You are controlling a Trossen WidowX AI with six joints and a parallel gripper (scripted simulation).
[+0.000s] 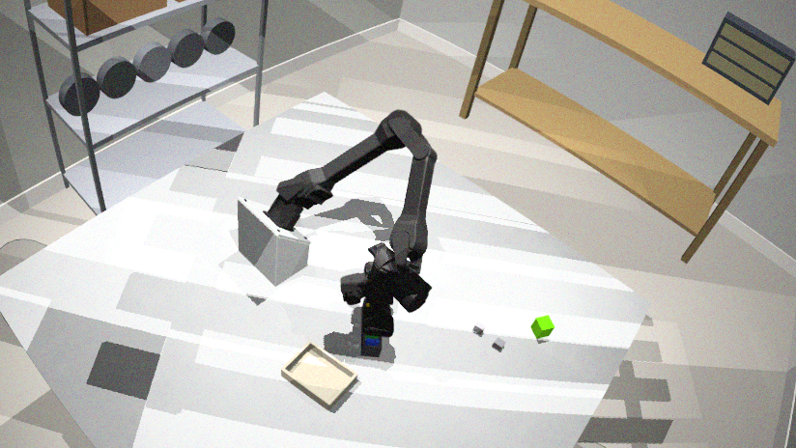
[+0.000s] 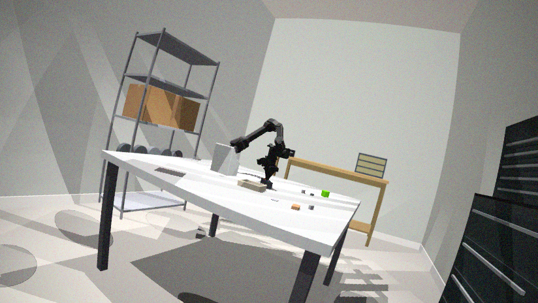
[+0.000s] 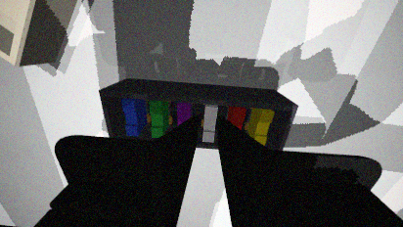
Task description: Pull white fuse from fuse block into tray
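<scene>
The white fuse lies 10 mm below my gripper tip. Round my gripper tip: purple fuse: 10 mm to the right, 10 mm below, 10 mm ahead; green fuse: 30 mm to the right, 30 mm ahead, 10 mm below; red fuse: 10 mm to the left, 10 mm below, 10 mm behind.
</scene>
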